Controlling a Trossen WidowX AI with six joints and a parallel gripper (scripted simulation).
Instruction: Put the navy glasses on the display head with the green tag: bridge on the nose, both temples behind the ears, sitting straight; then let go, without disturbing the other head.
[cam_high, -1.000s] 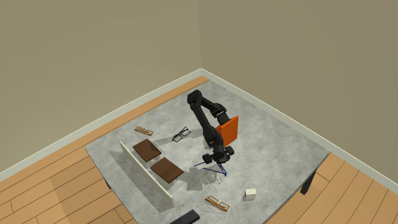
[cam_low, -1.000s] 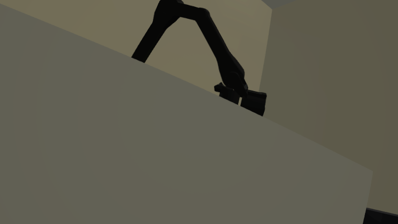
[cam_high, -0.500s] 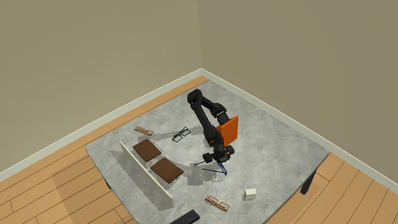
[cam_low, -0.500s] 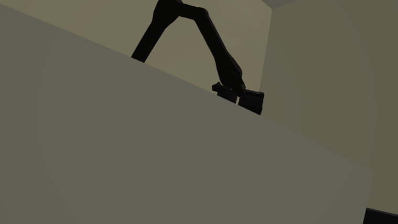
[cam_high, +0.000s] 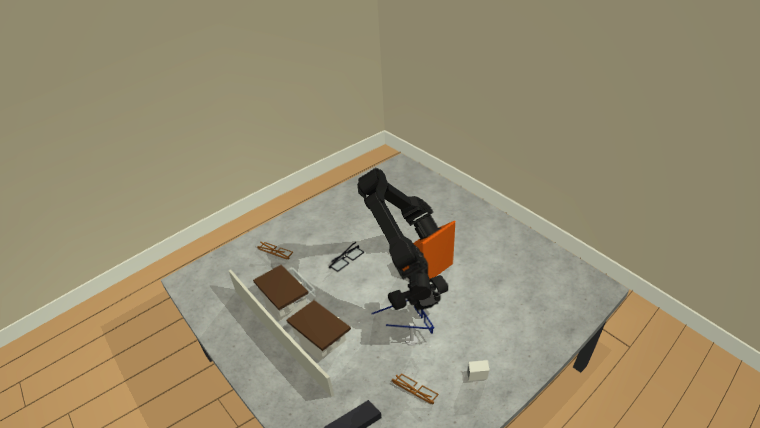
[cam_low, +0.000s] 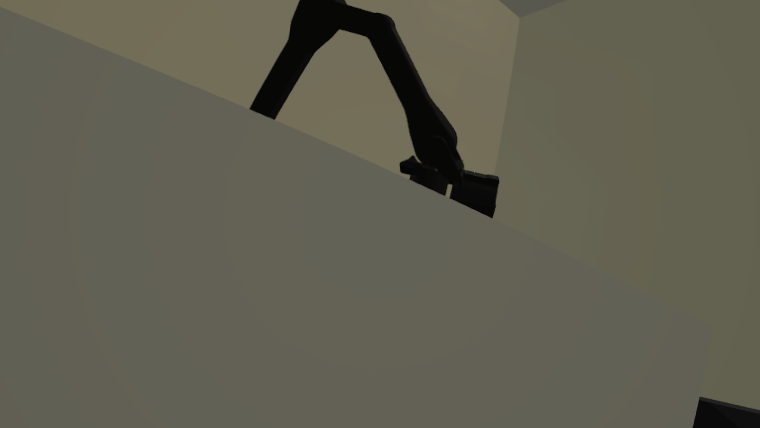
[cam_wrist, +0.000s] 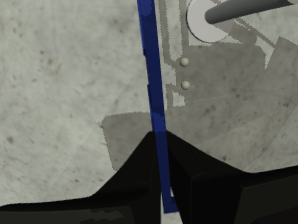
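Right now the white post is 70 mm ahead of my gripper tip, 50 mm to the left of it and 40 mm below it. The rest, counted from my gripper tip: black bar: 410 mm ahead, 210 mm to the left, 40 mm below; cream cube: 300 mm to the left, 30 mm below; display head: 280 mm ahead, 120 mm to the right.
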